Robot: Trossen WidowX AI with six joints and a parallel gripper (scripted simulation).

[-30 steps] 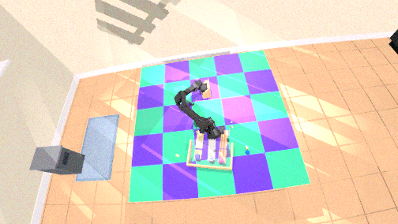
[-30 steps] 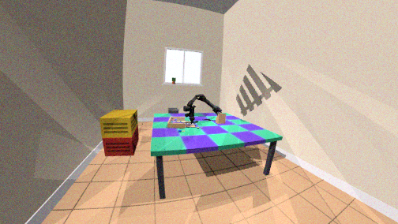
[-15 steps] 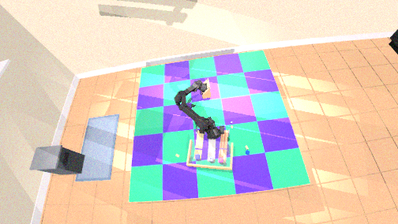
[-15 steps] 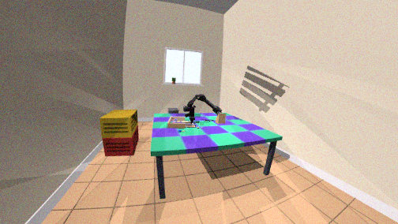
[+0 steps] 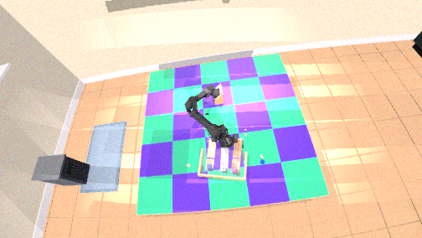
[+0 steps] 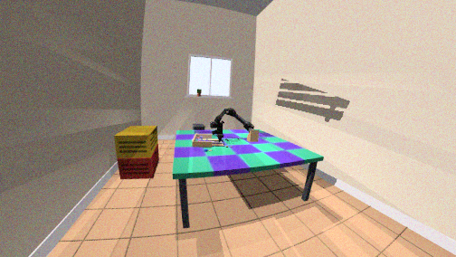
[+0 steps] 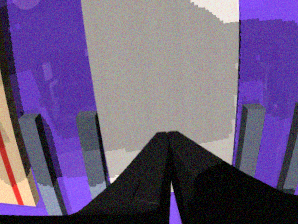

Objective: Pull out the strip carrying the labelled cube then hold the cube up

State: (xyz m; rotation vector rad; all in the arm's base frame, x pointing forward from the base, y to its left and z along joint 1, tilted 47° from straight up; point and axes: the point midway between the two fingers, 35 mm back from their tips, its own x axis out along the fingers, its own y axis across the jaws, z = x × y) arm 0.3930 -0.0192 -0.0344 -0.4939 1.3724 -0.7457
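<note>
The labelled cube lies 200 mm ahead of my gripper tip, 40 mm to the right of it and 10 mm above it. From my gripper tip the other things lie so: blue piece (240 mm to the left, 190 mm ahead).
</note>
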